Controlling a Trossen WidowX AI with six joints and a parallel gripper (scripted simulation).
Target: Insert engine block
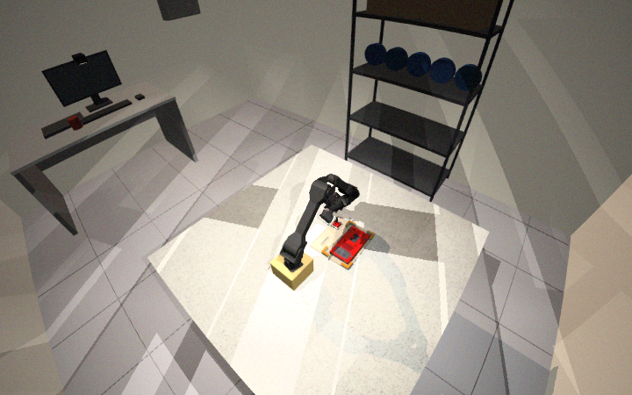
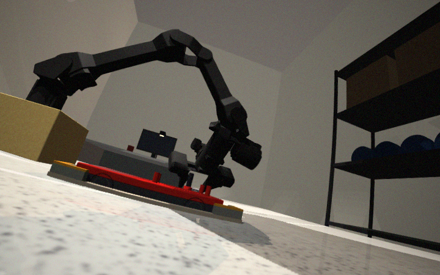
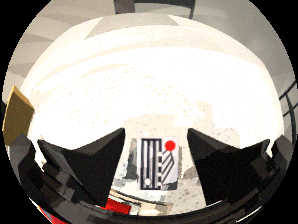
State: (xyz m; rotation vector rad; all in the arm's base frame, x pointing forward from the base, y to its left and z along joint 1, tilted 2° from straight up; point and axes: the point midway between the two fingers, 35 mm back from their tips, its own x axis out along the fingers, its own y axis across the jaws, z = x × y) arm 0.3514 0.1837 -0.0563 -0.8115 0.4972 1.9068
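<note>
My gripper tip is 1 cm short of the engine block and 2 cm to the left of it.
</note>
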